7 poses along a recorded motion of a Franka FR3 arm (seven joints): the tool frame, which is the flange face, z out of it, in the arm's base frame.
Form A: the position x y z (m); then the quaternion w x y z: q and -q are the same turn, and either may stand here.
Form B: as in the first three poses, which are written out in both.
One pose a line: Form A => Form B
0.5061 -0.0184 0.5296 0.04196 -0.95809 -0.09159 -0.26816 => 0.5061 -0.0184 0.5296 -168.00 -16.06 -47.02
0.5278 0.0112 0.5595 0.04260 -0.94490 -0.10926 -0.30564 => 0.5278 0.0112 0.5595 -165.62 -19.15 -53.57
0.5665 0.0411 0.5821 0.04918 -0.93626 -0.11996 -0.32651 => 0.5665 0.0411 0.5821 -163.45 -20.94 -57.00
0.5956 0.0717 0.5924 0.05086 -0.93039 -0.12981 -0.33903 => 0.5956 0.0717 0.5924 -162.26 -22.64 -59.13
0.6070 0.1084 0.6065 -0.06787 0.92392 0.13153 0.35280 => 0.6070 0.1084 0.6065 -159.48 -22.70 -60.90
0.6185 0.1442 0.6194 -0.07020 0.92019 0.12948 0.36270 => 0.6185 0.1442 0.6194 -158.62 -22.32 -62.52
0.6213 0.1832 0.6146 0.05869 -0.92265 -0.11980 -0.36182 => 0.6213 0.1832 0.6146 -160.14 -20.79 -62.80
